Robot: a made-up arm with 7 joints.
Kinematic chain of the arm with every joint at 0, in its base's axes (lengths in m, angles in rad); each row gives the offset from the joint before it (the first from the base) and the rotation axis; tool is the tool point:
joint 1: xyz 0 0 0.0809 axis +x
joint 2: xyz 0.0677 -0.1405 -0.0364 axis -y
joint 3: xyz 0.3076 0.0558 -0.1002 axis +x
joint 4: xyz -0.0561 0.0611 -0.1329 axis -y
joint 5: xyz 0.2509 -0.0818 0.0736 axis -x
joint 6: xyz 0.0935 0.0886 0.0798 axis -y
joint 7: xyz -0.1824 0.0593 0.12 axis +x
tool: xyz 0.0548 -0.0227 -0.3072
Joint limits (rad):
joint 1: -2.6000..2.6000
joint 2: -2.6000..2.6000
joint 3: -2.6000..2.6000
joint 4: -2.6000..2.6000
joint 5: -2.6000..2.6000
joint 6: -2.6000..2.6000
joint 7: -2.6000..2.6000
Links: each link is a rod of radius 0.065 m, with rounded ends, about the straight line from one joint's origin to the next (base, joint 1, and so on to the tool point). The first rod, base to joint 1, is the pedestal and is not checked.
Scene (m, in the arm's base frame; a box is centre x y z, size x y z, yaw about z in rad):
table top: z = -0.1
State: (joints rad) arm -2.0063 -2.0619 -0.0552 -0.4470 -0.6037 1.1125 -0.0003
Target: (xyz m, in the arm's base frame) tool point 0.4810 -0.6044 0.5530
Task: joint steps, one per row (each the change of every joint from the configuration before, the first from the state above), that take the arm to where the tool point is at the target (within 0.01 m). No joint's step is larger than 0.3 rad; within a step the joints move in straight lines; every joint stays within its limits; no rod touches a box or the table.
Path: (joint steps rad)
1: -0.0553 0.2394 0.0168 0.0459 -0.0487 0.1131 0.0374
2: -0.0553 0.2395 0.0168 0.0458 -0.0488 0.1132 0.0374
3: -0.0554 0.2394 0.0168 0.0459 -0.0487 0.1131 0.0374
4: -0.0553 0.2394 0.0169 0.0458 -0.0488 0.1131 0.0374
5: -0.0553 0.2395 0.0168 0.0459 -0.0487 0.1131 0.0374

